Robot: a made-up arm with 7 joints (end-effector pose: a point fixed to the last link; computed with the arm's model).
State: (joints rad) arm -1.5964 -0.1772 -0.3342 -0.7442 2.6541 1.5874 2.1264
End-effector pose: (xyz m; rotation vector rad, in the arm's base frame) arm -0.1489 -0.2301 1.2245 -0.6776 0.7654 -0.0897
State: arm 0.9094 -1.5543 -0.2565 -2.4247 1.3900 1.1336 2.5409
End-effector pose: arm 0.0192 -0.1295 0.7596 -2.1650 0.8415 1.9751
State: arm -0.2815 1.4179 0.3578 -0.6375 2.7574 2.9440 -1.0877
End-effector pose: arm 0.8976 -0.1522 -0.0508 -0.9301 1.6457 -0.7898
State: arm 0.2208 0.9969 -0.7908 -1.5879 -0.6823 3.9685 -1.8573
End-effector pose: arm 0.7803 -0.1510 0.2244 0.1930 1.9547 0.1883
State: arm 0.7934 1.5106 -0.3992 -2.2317 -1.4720 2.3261 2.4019
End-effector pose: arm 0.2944 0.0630 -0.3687 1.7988 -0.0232 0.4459
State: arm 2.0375 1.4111 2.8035 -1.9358 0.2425 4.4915 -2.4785
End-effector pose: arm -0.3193 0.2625 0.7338 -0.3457 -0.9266 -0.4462
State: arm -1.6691 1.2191 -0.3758 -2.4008 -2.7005 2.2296 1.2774
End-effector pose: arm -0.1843 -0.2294 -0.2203 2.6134 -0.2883 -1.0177
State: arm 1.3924 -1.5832 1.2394 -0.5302 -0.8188 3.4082 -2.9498
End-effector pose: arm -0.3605 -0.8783 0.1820 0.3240 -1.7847 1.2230
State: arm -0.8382 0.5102 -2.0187 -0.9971 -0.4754 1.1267 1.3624
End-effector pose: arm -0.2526 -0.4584 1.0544 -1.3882 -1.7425 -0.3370
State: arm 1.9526 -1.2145 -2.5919 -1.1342 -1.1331 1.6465 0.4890
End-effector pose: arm 0.6397 -0.7436 0.0202 2.3491 -1.1126 -0.7404
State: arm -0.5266 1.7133 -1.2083 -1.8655 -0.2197 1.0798 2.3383
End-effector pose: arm -0.0454 -0.6995 -0.0626 -0.8684 -0.5645 -0.5311
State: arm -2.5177 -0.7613 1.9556 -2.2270 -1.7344 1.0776 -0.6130
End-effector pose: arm 0.5767 -0.3246 0.2330 0.4648 0.1147 -2.0369
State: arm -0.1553 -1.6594 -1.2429 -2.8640 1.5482 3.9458 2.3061
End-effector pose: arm -0.1787 -0.2999 0.2252 2.1715 0.5750 0.6971
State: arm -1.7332 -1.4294 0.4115 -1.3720 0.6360 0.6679 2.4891
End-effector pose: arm 0.3806 0.4588 0.8466 0.3767 2.9448 -0.8554
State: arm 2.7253 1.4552 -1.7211 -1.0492 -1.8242 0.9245 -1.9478
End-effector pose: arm -0.5407 0.8081 0.4524 0.8620 -0.0276 -0.2120
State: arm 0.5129 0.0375 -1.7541 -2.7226 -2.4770 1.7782 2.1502
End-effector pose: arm 0.1493 -0.3944 0.1873 1.2072 -0.7657 0.4036
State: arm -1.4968 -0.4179 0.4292 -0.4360 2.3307 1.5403 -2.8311
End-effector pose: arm 0.0978 0.2071 1.2516 -0.6989 1.7215 1.2427
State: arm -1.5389 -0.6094 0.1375 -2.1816 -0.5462 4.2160 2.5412
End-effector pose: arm 0.1015 -0.1790 0.7982 -0.4457 0.8411 -2.0556
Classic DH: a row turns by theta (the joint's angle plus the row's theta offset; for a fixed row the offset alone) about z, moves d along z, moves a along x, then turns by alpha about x. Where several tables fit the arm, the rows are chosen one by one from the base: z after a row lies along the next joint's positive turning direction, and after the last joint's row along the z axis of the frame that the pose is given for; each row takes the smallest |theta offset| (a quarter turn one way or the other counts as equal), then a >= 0, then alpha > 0; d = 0 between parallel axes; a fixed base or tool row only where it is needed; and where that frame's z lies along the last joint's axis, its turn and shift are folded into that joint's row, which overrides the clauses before.
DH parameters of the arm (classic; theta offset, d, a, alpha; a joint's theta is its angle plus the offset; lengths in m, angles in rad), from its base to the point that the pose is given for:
joint 1: 0 0.21 0 -1.5708
joint 2: 0 0 0 1.5708
joint 3: 0 0.467 0.114 1.5708
joint 4: 0 0 -0.099 -1.5708
joint 5: 0 0.463 0 1.5708
joint 6: 0 0 0.114 1.5708
joint 7: 0 0 0 0

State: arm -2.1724 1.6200 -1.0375 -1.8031 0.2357 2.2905 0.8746
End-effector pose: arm -0.7734 -0.0647 -0.1490 -0.9188 -2.2909 -1.7014
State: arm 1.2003 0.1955 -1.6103 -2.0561 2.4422 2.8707 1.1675
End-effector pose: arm 0.5013 -0.2402 0.4732 0.5684 1.7758 0.0318
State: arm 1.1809 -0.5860 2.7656 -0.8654 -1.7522 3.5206 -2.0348
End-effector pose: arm -0.3334 -0.6967 0.6591 1.0035 1.7955 -2.0216
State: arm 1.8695 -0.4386 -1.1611 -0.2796 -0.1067 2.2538 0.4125
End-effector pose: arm 0.2045 -0.3557 1.1755 -1.1986 0.2752 -1.6721
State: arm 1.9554 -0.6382 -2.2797 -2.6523 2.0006 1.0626 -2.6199
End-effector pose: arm 0.4626 -0.0717 0.0666 -0.7229 0.0991 -1.7665
